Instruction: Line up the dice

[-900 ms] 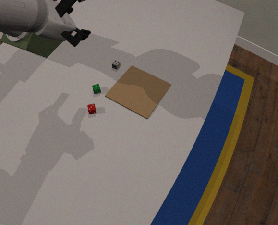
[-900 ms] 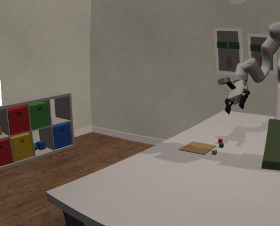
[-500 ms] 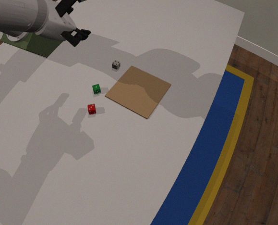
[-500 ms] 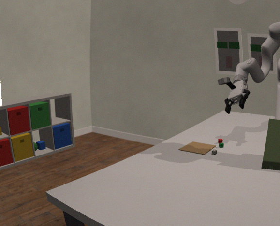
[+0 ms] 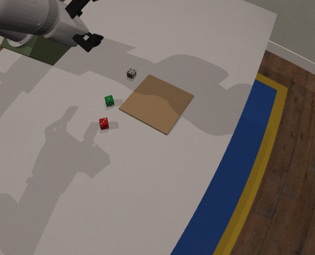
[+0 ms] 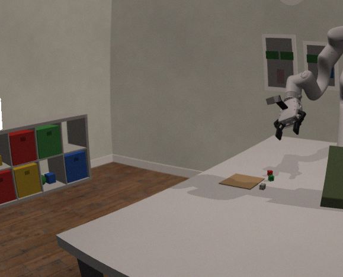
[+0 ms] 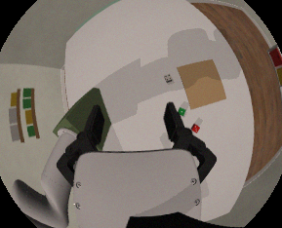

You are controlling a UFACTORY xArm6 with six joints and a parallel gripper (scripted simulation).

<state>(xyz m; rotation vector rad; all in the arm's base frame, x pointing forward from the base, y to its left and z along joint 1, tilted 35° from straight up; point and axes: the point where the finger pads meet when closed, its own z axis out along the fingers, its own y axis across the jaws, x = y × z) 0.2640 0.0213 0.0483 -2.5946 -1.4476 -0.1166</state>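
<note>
The red die is 190 mm below my hand, 100 mm to the right of it and 90 mm ahead of it. From my hand the other things lie so: tan mat (200 mm below, 170 mm ahead, 20 mm to the left); green die (190 mm below, 60 mm ahead, 40 mm to the right); white die (190 mm below, 70 mm to the left, 70 mm ahead).
</note>
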